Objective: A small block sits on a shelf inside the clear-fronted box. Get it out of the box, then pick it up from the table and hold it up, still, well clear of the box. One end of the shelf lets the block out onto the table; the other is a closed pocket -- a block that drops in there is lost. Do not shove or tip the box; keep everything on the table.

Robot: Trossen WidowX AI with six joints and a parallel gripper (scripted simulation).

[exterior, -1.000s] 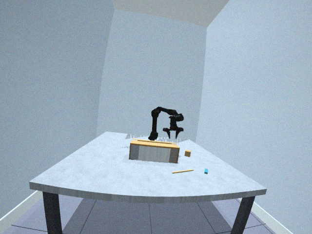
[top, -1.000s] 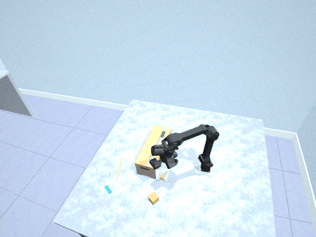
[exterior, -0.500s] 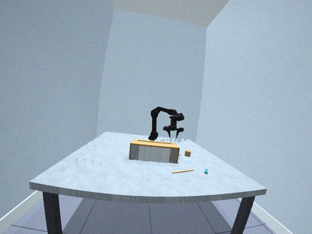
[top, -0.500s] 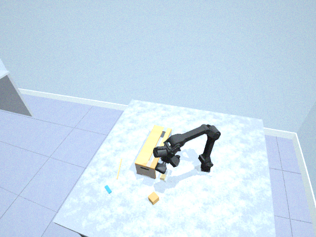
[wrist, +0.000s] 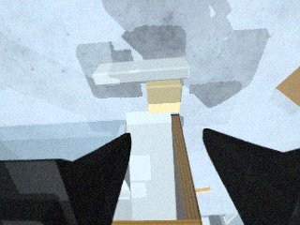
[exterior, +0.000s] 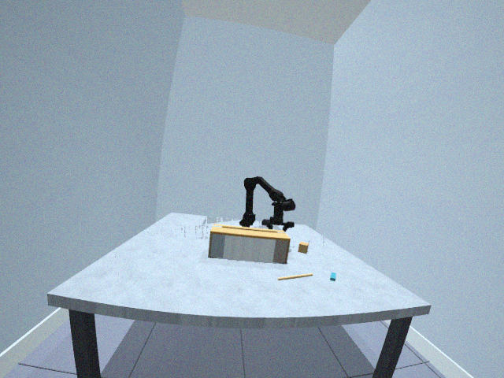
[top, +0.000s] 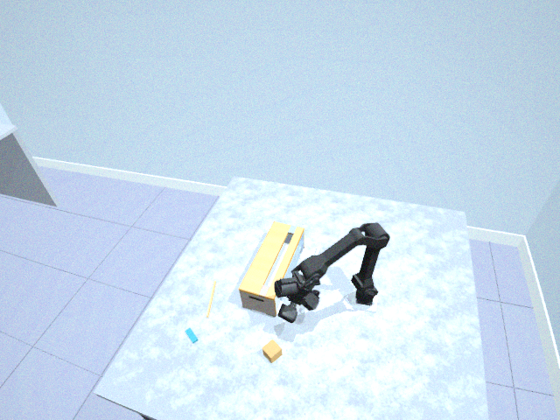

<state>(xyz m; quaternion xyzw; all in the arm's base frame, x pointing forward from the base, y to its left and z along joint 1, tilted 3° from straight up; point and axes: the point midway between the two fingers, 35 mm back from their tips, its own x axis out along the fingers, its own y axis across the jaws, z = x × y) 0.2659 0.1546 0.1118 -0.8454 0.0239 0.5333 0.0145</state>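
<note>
My gripper tip is 50 mm above the tan block and 10 mm past it. Round my gripper tip: box 170 mm to the right, 60 mm ahead, 10 mm below; thin yellow stick 320 mm ahead, 70 mm below, 10 mm to the left.
</note>
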